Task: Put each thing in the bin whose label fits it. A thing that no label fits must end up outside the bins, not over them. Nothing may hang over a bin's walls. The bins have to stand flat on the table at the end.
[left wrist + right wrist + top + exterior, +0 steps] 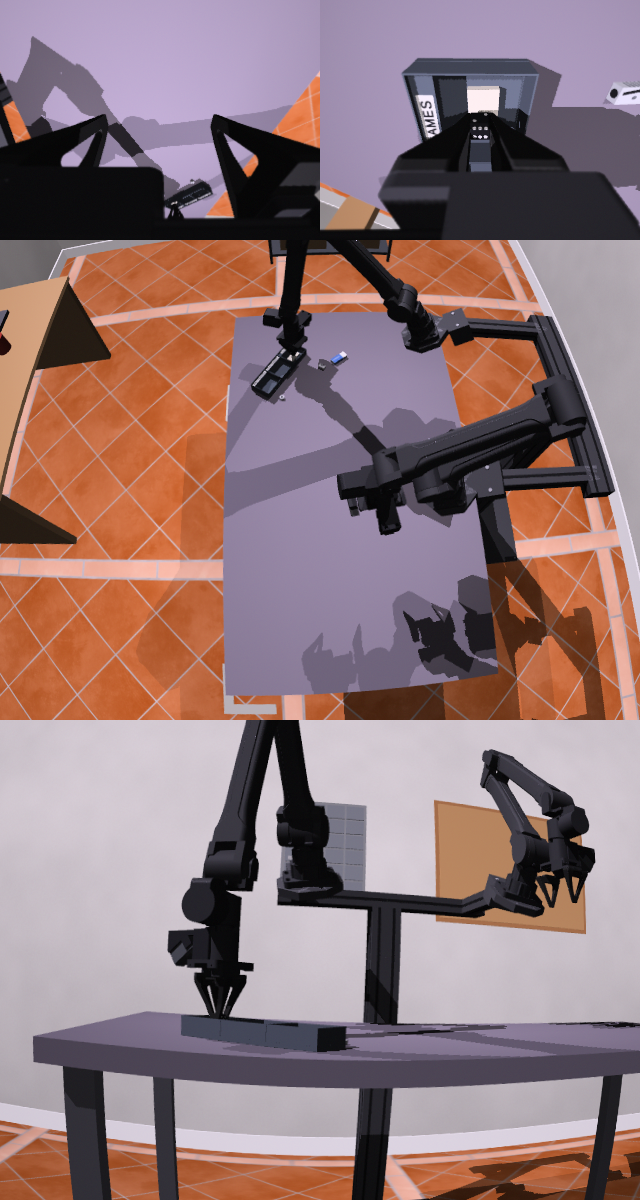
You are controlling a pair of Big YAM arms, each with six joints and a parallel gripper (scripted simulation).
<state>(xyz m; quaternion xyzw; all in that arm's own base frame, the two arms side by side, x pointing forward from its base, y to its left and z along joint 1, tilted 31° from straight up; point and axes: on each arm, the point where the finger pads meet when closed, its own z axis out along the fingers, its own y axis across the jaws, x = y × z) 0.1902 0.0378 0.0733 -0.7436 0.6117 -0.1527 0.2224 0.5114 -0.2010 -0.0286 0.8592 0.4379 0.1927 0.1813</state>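
My right hand is 2 cm above the white card. The rest, counted from my right hand: bin row: 5 cm ahead, 7 cm to the left, 2 cm below.
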